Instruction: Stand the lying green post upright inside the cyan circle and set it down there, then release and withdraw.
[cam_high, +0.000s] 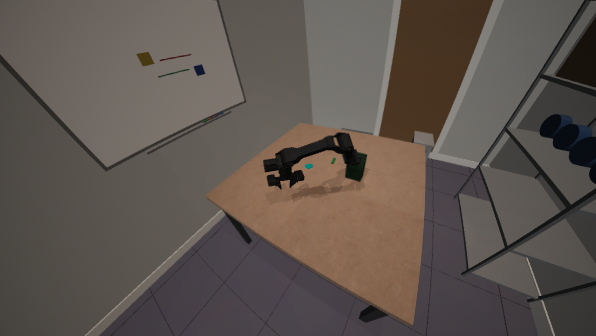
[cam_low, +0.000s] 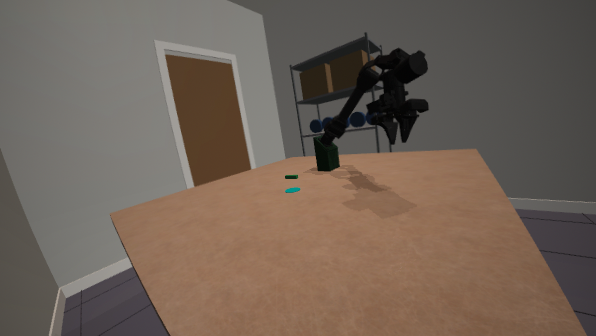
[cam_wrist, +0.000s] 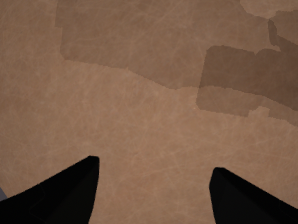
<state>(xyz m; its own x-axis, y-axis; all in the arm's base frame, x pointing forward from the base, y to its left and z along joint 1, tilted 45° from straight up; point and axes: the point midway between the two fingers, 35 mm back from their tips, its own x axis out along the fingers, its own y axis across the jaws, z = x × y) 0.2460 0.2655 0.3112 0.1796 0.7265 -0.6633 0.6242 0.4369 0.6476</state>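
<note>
The green post lies 50 cm to the right of my gripper tip, 13 cm below it and 6 cm behind it. From my gripper tip the other things lie so: cyan circle (37 cm to the right, 14 cm below, 8 cm ahead).
</note>
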